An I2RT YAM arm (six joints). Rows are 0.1 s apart.
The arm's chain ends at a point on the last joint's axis. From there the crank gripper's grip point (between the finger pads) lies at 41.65 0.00 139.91 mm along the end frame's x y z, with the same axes.
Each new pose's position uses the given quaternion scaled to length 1; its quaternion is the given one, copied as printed.
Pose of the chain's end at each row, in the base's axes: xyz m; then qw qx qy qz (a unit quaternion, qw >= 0):
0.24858 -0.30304 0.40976 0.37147 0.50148 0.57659 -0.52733
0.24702 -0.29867 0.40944 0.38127 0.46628 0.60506 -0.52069
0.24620 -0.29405 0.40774 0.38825 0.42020 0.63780 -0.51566
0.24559 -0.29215 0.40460 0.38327 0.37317 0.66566 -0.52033
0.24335 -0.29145 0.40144 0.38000 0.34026 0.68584 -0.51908
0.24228 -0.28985 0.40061 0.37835 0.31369 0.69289 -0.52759
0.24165 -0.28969 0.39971 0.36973 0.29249 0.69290 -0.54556
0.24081 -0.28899 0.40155 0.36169 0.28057 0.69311 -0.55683
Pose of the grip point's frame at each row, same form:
0.22531 -0.43248 0.34640 0.37147 0.50148 0.57659 -0.52733
0.23221 -0.42961 0.34663 0.38127 0.46628 0.60506 -0.52069
0.24047 -0.42608 0.34574 0.38825 0.42020 0.63780 -0.51566
0.24483 -0.42501 0.34413 0.38327 0.37317 0.66566 -0.52033
0.24688 -0.42424 0.34091 0.38000 0.34026 0.68584 -0.51908
0.24780 -0.42387 0.34302 0.37835 0.31369 0.69289 -0.52759
0.24555 -0.42565 0.34670 0.36973 0.29249 0.69290 -0.54556
0.24305 -0.42596 0.35111 0.36169 0.28057 0.69311 -0.55683

